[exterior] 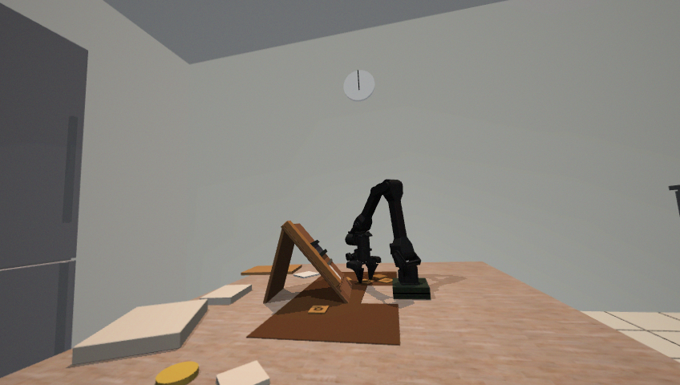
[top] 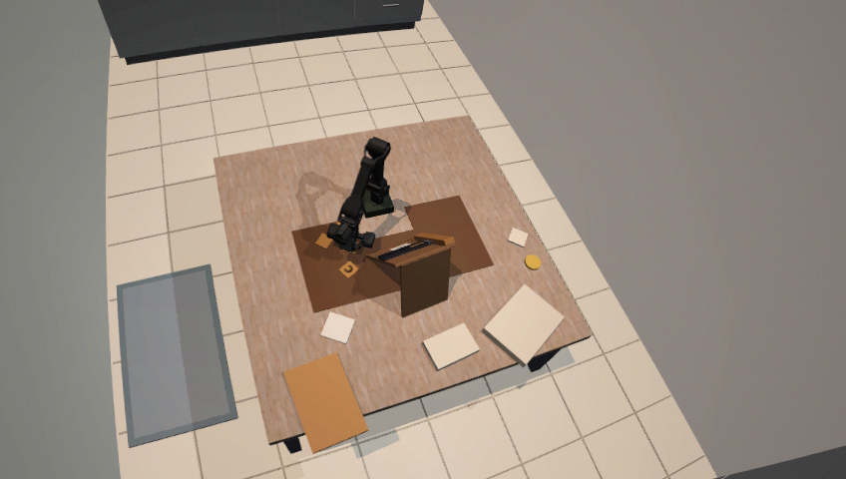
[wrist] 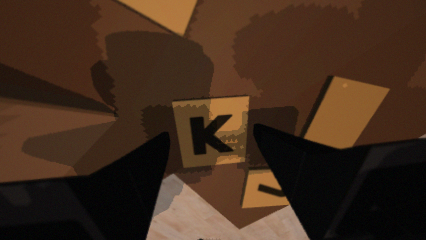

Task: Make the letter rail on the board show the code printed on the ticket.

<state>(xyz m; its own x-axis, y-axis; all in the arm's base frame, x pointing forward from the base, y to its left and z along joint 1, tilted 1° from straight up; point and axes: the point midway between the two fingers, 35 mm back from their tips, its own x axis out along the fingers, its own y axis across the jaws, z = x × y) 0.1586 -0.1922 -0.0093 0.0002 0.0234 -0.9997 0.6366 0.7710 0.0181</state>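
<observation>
My gripper tip is now 100 mm short of the c tile and 50 mm to the left of it. Round my gripper tip: cream slab (560 mm ahead, 160 mm to the left, 10 mm above); then white ticket (160 mm to the left, 130 mm ahead, 80 mm above); then orange panel (540 mm ahead, 340 mm to the right).
</observation>
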